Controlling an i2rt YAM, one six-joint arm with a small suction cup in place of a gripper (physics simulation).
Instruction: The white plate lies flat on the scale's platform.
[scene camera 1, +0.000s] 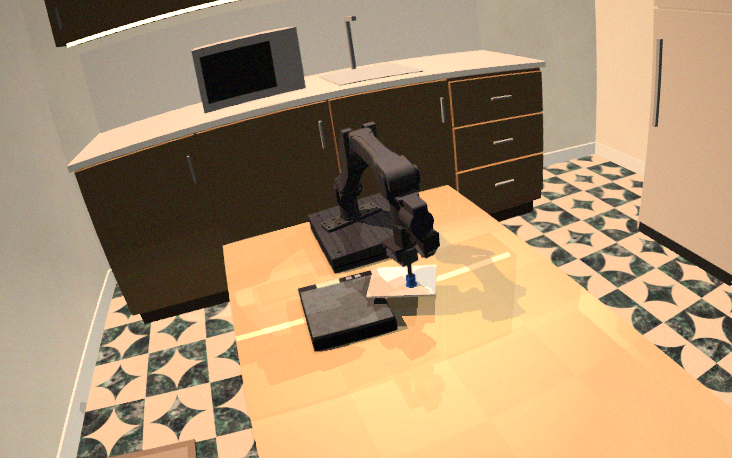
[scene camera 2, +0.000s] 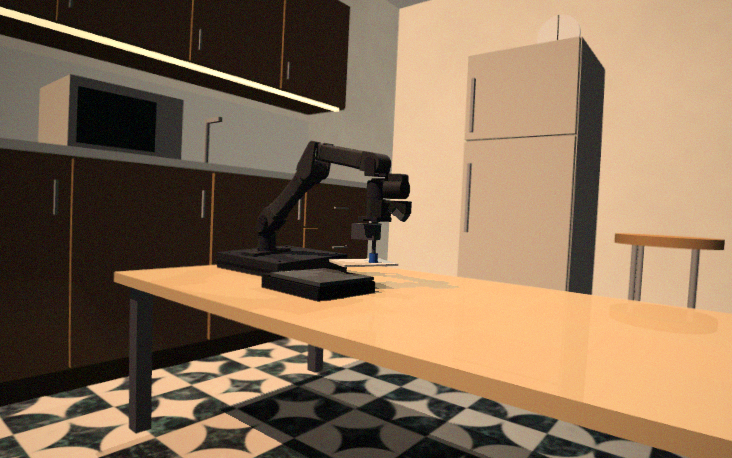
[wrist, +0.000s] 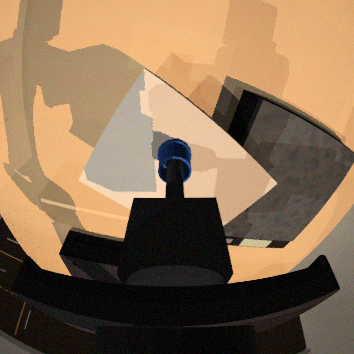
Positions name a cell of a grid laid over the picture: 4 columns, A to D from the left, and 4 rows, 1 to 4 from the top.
Labels:
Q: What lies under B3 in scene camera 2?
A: A scale.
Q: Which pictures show the scale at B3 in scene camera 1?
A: Scene camera 1, scene camera 2 and the wrist view: all of them.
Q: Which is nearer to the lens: the white plate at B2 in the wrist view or the scale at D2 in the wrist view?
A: The white plate.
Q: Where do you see a white plate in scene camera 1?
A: At C3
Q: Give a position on my suction cup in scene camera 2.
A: C3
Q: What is my suction cup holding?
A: A white plate.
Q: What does the scale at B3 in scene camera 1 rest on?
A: The table.

